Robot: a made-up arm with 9 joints.
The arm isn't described. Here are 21 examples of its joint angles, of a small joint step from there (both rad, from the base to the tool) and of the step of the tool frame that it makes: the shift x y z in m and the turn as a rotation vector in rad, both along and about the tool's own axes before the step.
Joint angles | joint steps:
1: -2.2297 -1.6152 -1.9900 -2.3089 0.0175 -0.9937 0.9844 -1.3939 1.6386 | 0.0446 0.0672 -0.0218 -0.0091 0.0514 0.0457 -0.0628 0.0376 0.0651
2: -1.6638 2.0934 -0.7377 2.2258 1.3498 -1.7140 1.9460 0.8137 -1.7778 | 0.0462 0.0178 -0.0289 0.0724 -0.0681 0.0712 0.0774 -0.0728 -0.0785
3: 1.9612 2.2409 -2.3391 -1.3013 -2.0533 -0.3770 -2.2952 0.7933 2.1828 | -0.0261 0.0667 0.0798 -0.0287 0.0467 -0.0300 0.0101 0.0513 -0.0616
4: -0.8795 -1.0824 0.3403 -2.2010 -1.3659 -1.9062 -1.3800 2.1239 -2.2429 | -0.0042 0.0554 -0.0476 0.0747 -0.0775 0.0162 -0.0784 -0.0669 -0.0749
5: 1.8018 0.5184 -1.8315 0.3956 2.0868 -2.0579 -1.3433 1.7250 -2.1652 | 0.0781 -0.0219 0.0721 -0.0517 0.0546 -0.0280 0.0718 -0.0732 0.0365
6: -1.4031 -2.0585 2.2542 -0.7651 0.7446 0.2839 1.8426 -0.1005 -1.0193 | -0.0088 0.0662 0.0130 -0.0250 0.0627 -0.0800 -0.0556 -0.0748 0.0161
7: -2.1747 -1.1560 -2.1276 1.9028 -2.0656 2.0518 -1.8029 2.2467 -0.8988 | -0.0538 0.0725 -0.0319 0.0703 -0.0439 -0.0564 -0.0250 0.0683 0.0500
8: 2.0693 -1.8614 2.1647 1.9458 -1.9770 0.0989 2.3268 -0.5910 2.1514 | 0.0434 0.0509 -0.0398 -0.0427 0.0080 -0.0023 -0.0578 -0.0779 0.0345
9: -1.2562 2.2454 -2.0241 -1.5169 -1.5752 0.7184 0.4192 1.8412 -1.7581 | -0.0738 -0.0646 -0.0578 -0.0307 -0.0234 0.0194 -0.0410 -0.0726 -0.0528
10: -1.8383 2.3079 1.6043 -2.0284 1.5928 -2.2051 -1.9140 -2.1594 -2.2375 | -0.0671 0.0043 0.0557 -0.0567 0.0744 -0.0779 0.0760 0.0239 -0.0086
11: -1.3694 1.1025 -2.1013 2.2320 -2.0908 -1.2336 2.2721 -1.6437 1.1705 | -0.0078 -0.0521 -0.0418 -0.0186 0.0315 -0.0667 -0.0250 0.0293 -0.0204
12: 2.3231 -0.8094 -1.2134 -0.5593 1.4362 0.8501 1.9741 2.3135 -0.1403 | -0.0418 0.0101 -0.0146 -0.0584 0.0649 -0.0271 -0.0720 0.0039 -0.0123
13: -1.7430 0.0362 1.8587 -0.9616 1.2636 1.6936 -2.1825 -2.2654 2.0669 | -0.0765 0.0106 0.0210 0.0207 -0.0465 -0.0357 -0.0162 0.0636 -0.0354
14: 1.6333 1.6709 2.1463 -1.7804 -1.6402 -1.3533 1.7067 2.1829 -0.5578 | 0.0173 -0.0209 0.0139 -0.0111 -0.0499 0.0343 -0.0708 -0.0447 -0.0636
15: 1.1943 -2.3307 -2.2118 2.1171 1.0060 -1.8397 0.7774 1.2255 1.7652 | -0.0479 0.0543 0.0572 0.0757 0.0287 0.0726 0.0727 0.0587 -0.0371
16: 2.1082 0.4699 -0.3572 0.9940 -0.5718 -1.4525 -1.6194 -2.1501 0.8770 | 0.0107 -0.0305 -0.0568 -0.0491 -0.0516 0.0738 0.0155 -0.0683 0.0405
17: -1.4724 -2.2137 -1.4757 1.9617 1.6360 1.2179 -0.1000 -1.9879 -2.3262 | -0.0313 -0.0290 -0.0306 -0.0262 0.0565 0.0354 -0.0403 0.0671 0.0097
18: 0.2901 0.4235 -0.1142 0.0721 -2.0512 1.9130 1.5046 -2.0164 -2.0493 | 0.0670 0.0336 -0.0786 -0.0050 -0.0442 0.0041 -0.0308 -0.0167 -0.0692
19: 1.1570 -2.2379 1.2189 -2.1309 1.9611 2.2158 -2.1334 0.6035 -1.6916 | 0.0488 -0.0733 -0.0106 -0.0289 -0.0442 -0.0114 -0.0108 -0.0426 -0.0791
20: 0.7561 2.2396 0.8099 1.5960 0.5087 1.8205 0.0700 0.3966 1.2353 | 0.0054 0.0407 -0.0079 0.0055 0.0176 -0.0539 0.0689 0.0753 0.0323
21: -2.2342 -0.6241 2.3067 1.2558 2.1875 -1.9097 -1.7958 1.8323 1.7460 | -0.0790 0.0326 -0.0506 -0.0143 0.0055 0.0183 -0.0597 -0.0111 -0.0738
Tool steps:
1: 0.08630 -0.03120 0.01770 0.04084 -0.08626 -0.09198
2: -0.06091 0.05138 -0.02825 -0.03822 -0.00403 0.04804
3: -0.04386 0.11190 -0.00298 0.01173 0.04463 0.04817
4: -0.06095 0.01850 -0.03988 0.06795 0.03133 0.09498
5: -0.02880 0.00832 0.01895 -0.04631 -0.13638 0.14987
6: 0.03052 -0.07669 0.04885 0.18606 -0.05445 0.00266
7: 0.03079 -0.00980 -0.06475 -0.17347 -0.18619 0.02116
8: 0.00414 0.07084 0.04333 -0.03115 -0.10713 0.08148
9: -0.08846 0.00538 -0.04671 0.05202 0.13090 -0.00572
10: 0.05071 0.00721 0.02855 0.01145 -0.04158 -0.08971
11: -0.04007 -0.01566 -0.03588 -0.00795 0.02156 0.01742
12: -0.01409 -0.00039 -0.05019 -0.08477 -0.02171 0.03007
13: -0.01966 0.00926 -0.02152 0.08646 0.14457 -0.02662
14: 0.01525 -0.02767 0.00357 -0.08388 0.07256 -0.04056
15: -0.00634 -0.02168 -0.02498 0.14461 0.00759 -0.10721
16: 0.02835 -0.05792 0.00235 0.00410 -0.11060 -0.08944
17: -0.04808 -0.00088 -0.03464 -0.08248 0.01292 0.03460
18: -0.01758 -0.05829 0.06837 0.10887 0.08419 0.05340
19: -0.02706 0.02253 0.01410 0.08819 -0.00733 0.10063
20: -0.06464 0.00590 -0.01057 0.05510 0.08440 0.00856
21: -0.03061 -0.04880 -0.08026 -0.10071 0.15606 -0.01363
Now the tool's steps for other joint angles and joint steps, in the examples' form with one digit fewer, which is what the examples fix.
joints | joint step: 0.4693 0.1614 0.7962 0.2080 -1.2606 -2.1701 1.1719 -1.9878 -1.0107 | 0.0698 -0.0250 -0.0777 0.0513 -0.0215 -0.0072 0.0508 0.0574 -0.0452
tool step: 0.0756 -0.0045 -0.0437 -0.0494 -0.0984 -0.0598
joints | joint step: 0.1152 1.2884 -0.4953 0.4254 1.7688 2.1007 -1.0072 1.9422 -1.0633 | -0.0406 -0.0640 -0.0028 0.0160 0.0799 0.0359 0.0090 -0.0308 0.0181
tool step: -0.0032 0.0035 -0.0038 0.0119 0.0249 -0.0611
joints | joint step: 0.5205 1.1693 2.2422 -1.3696 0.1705 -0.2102 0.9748 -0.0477 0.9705 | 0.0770 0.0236 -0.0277 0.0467 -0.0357 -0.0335 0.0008 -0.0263 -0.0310
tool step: -0.0748 0.0098 -0.0727 0.0070 0.0967 -0.0469
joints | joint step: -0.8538 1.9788 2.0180 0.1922 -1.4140 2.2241 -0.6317 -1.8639 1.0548 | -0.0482 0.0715 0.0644 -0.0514 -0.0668 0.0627 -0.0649 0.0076 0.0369
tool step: -0.1221 -0.0136 -0.1456 -0.1126 0.0973 0.0719
